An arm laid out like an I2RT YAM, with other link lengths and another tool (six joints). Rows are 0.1 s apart.
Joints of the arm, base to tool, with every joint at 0 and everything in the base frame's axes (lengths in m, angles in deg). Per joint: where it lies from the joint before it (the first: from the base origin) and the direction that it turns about. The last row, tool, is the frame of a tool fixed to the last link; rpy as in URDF.
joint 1: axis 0 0 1 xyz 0.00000 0.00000 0.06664
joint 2: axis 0 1 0 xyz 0.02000 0.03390 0.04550
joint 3: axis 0 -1 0 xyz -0.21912 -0.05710 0.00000
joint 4: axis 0 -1 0 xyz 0.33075 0.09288 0.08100
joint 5: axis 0 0 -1 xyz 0.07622 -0.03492 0.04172
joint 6: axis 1 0 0 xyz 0.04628 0.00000 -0.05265
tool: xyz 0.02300 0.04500 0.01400 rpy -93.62 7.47 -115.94
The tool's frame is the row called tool.
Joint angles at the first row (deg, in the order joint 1, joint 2, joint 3, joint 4, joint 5, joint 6):
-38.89, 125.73, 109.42, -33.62, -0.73, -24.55
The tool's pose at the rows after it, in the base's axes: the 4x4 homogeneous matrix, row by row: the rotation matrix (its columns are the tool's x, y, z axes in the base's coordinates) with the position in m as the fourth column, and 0 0 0 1 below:
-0.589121 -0.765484 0.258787 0.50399; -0.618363 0.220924 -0.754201 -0.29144; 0.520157 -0.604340 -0.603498 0.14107; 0 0 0 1
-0.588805 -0.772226 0.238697 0.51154; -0.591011 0.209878 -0.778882 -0.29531; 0.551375 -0.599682 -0.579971 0.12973; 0 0 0 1
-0.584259 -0.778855 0.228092 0.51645; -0.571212 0.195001 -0.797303 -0.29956; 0.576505 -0.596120 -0.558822 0.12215; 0 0 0 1
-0.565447 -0.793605 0.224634 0.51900; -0.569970 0.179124 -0.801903 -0.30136; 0.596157 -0.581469 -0.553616 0.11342; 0 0 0 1
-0.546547 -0.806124 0.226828 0.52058; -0.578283 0.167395 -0.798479 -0.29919; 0.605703 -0.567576 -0.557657 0.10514; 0 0 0 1
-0.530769 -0.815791 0.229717 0.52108; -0.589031 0.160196 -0.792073 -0.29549; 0.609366 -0.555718 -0.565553 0.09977; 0 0 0 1
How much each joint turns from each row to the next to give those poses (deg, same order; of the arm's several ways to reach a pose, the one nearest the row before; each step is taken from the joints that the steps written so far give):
0.98, 2.86, 2.34, 0.13, 2.12, -0.97
0.47, 2.42, 1.66, 1.31, 2.49, -0.45
0.17, 1.91, 1.54, 0.93, 1.67, -0.86
0.12, 1.76, 1.35, -0.01, 0.68, -1.25
0.28, 1.01, 0.32, -0.02, 0.09, -0.82
0.30, 0.37, -0.16, -0.24, -0.15, -0.46

